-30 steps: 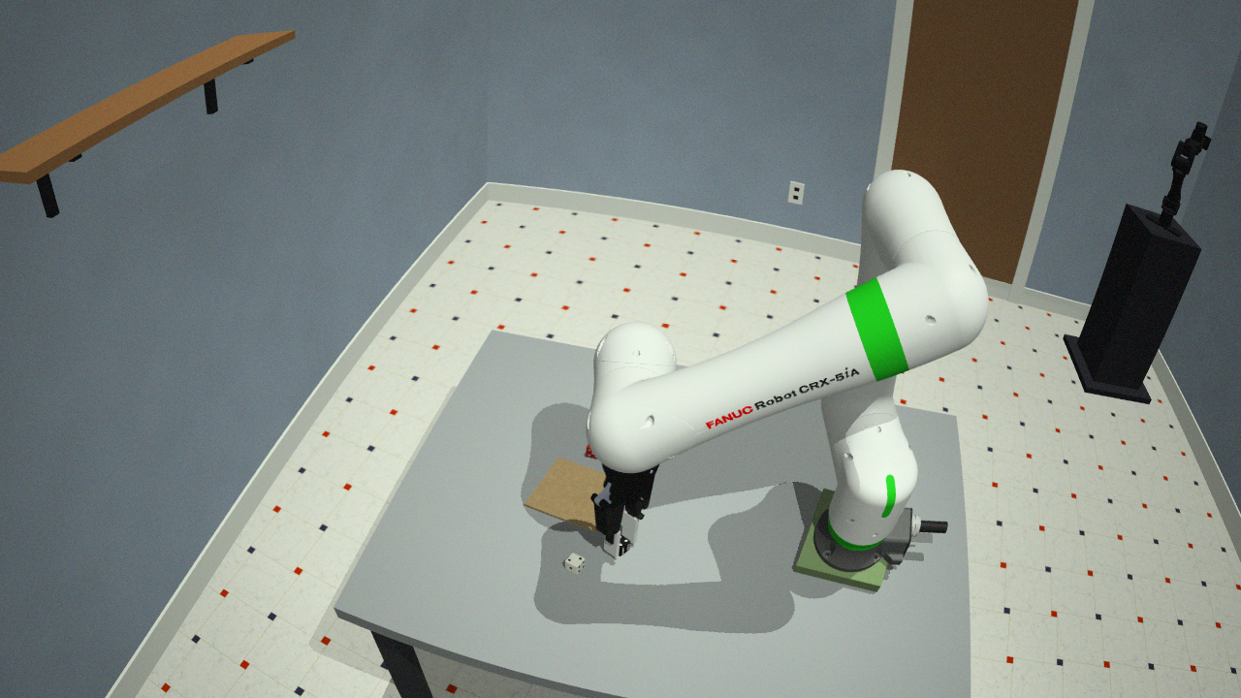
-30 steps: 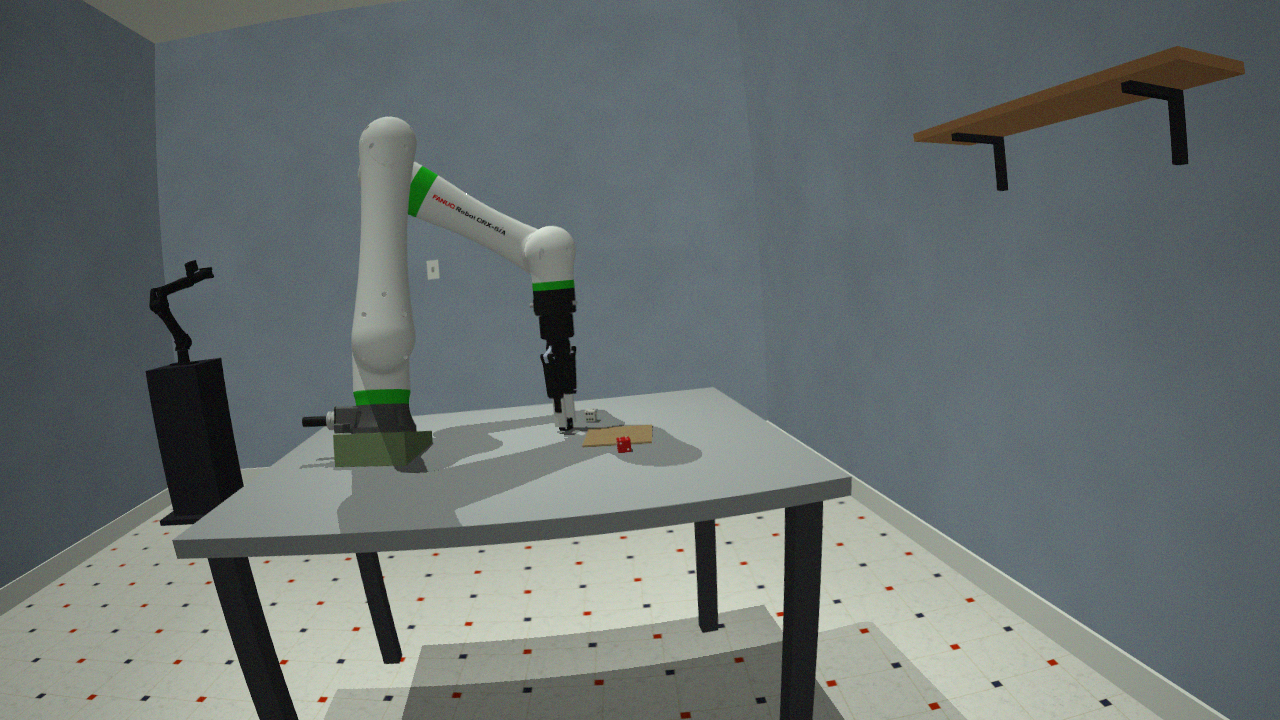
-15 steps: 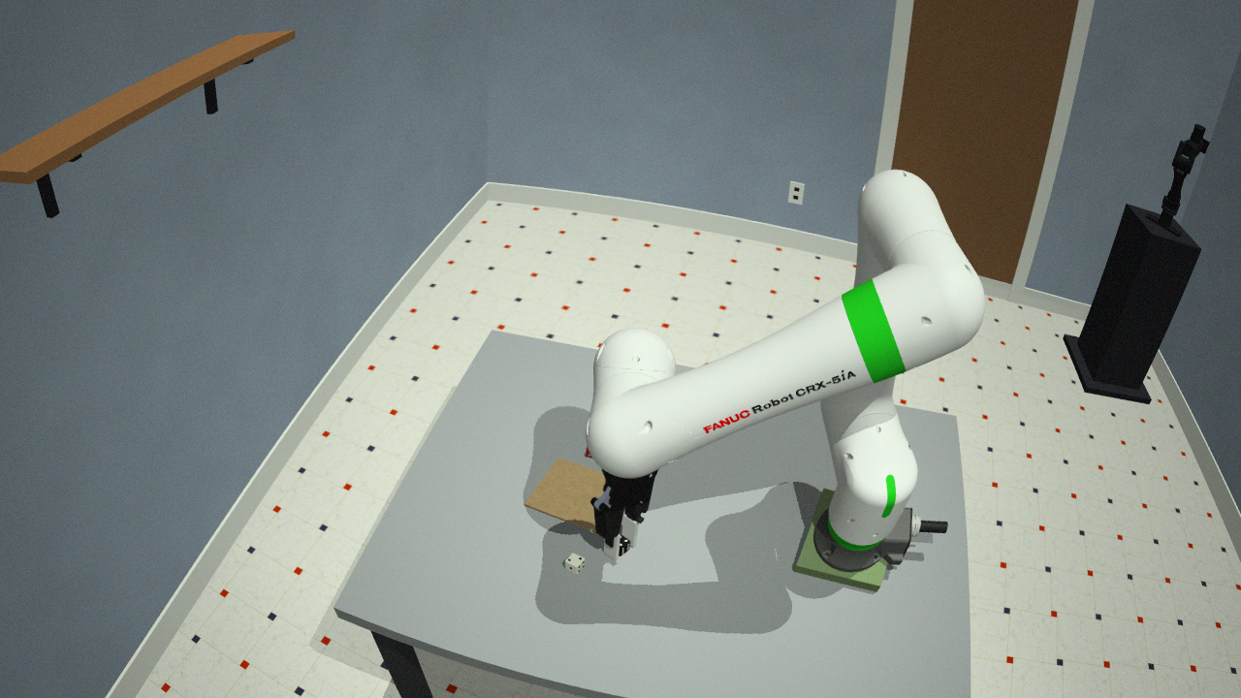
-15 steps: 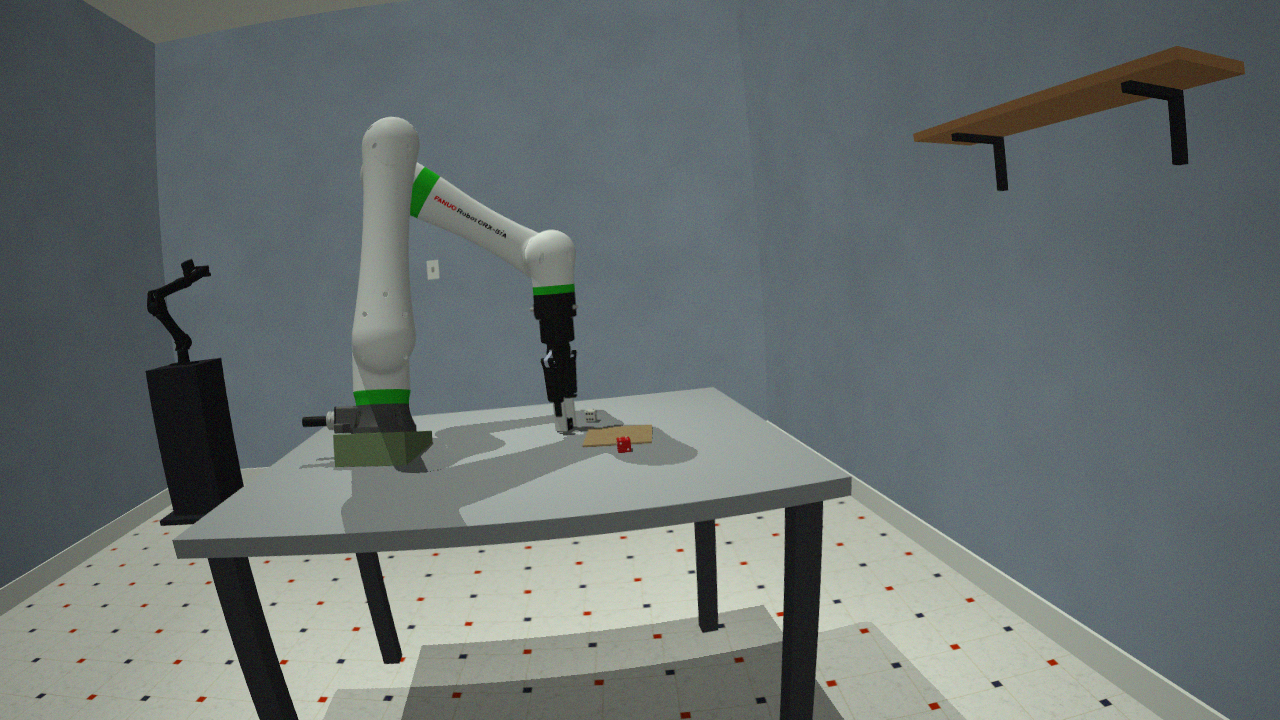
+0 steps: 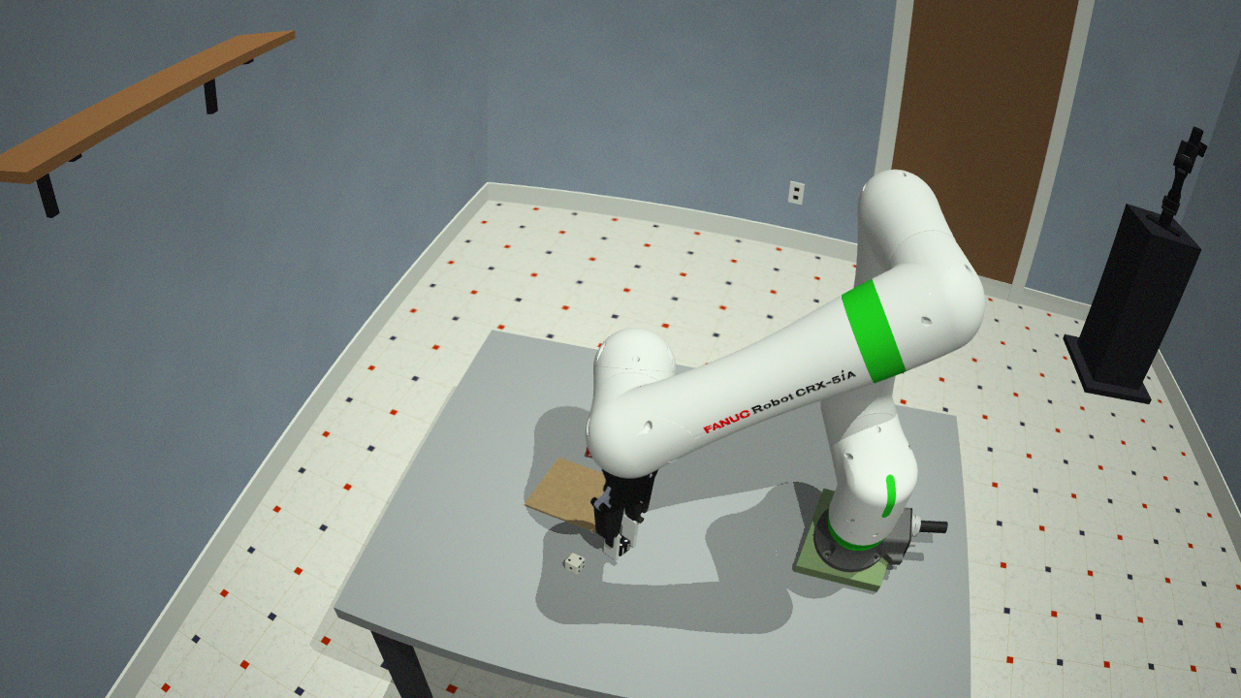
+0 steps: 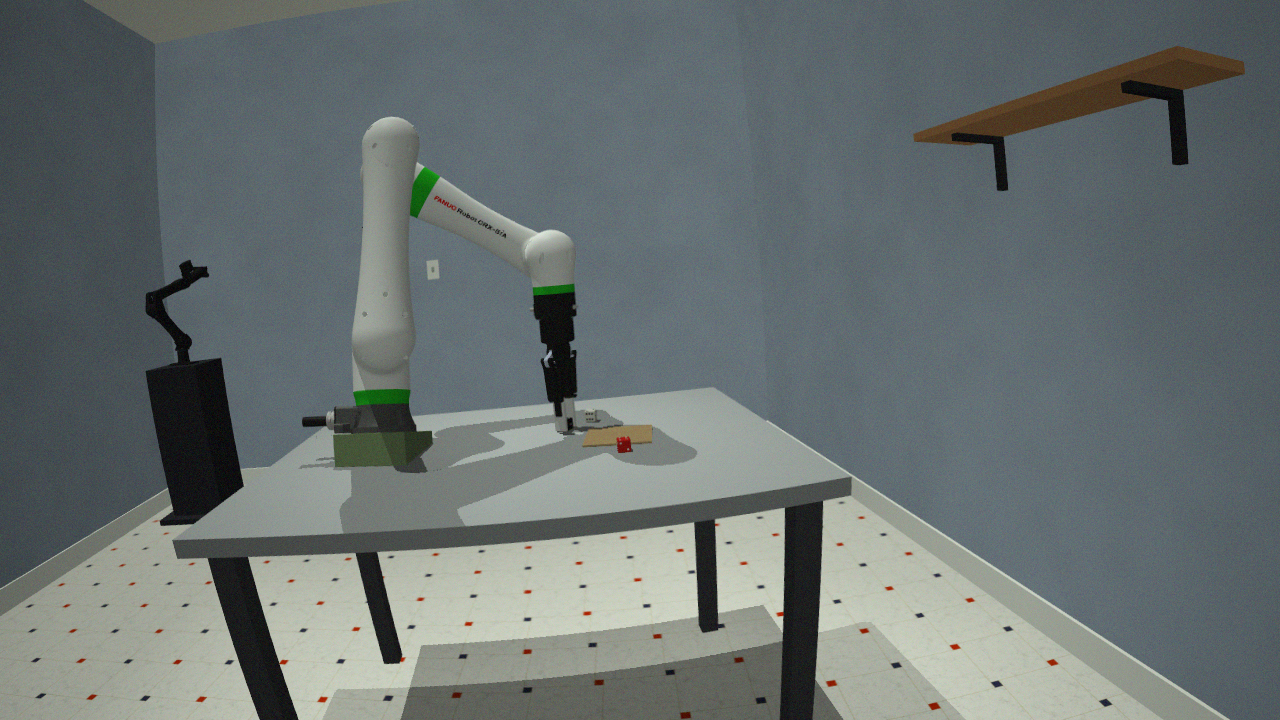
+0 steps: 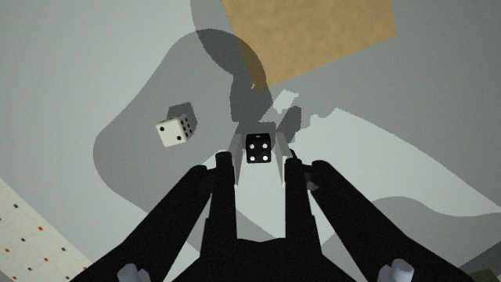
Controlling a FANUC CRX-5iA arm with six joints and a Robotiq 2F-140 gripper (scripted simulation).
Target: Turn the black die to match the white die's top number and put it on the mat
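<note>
My hand is 20 mm above the black die. Also, from my hand: white die (60 mm to the left, 60 mm ahead, 20 mm below); tan mat (110 mm to the right, 100 mm ahead, 30 mm below); red die (230 mm to the right, 90 mm ahead, 20 mm below).
</note>
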